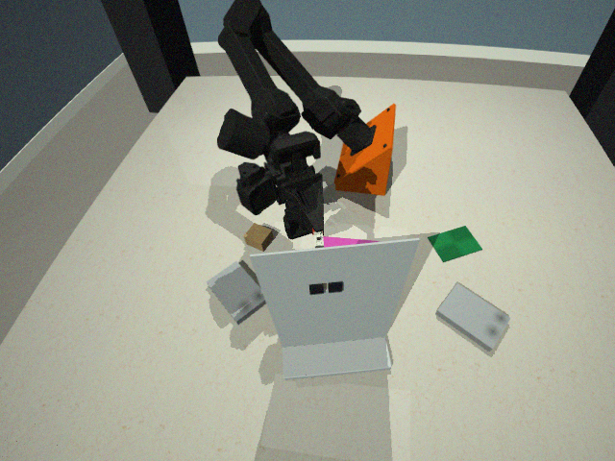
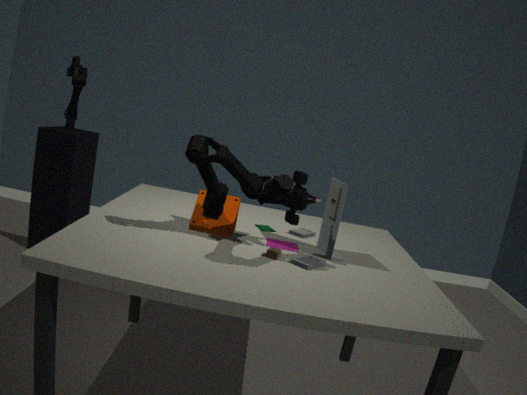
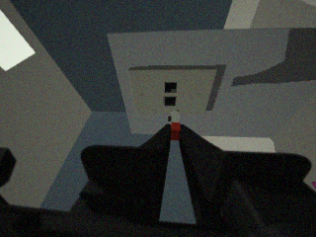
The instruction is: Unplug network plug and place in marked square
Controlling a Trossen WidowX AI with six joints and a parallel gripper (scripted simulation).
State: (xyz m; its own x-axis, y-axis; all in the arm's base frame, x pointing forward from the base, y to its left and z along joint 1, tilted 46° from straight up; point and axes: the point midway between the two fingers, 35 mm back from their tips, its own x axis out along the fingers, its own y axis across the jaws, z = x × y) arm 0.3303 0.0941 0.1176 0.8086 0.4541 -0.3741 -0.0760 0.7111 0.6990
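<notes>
My gripper tip is now 200 mm above the magenta square, 90 mm past it and 20 mm to the right of it. The rest, counted from my gripper tip: network plug (10 mm ahead); then socket panel (80 mm ahead, 70 mm below, 40 mm to the left).
</notes>
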